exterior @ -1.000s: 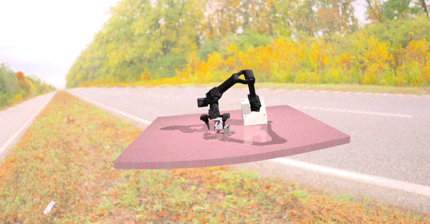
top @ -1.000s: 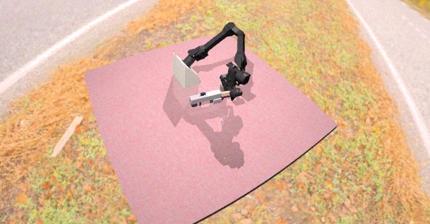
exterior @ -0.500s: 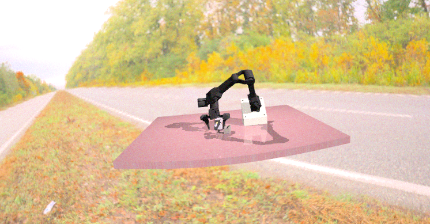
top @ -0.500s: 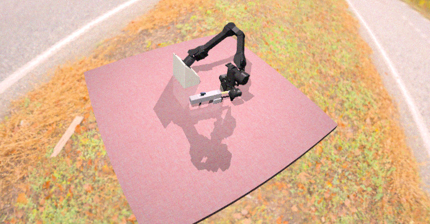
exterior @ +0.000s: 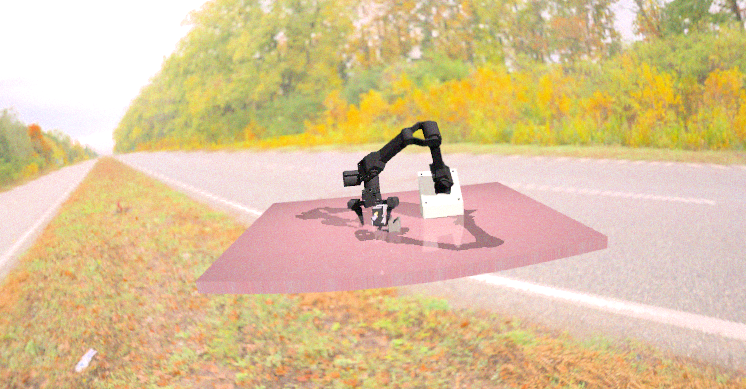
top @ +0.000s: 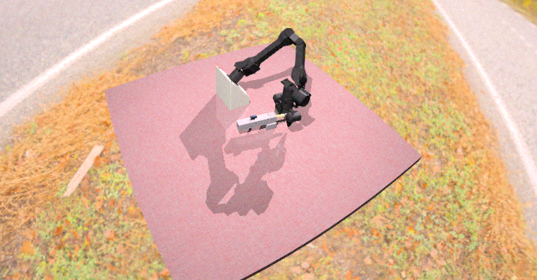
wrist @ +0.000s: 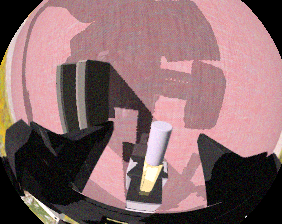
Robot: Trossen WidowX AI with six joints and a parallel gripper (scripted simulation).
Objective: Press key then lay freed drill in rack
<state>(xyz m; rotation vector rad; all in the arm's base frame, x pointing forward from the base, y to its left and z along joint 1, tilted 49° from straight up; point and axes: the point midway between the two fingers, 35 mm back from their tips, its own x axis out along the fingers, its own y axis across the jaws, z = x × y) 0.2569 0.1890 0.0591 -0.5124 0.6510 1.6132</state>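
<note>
The drill lies 40 mm to the right of my gripper tip and 30 mm above it. Round my gripper tip: light grey block (140 mm to the right, 20 mm above, 10 mm behind); grey rack (80 mm behind, 30 mm to the left); blue key (170 mm to the right, 40 mm above, 10 mm behind).
</note>
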